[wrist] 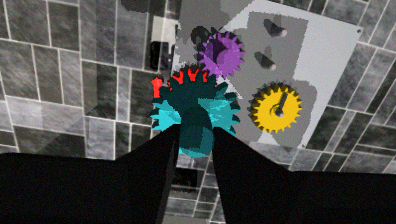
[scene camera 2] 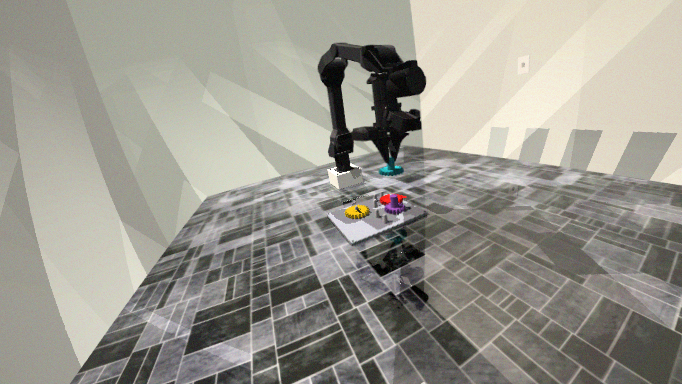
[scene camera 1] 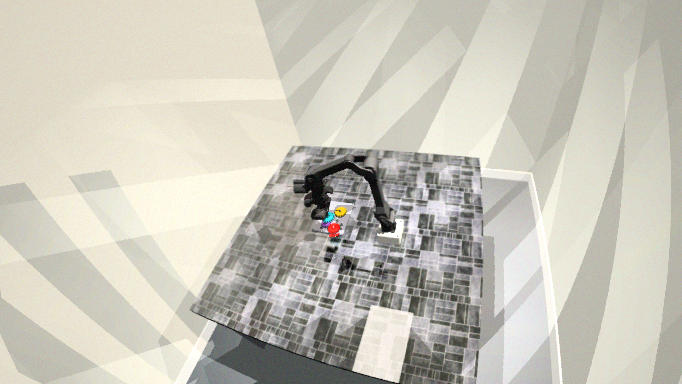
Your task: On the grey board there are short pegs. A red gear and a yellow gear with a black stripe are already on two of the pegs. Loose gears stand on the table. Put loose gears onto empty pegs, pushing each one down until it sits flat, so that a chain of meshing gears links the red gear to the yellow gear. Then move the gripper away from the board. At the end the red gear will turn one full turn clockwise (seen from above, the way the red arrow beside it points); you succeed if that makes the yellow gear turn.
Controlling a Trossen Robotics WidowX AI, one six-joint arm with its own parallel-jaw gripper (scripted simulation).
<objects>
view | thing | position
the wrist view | my gripper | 196,132
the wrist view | teal gear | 198,106
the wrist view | purple gear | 221,56
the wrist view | grey board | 311,58
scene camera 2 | my gripper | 390,162
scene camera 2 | grey board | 352,228
</objects>
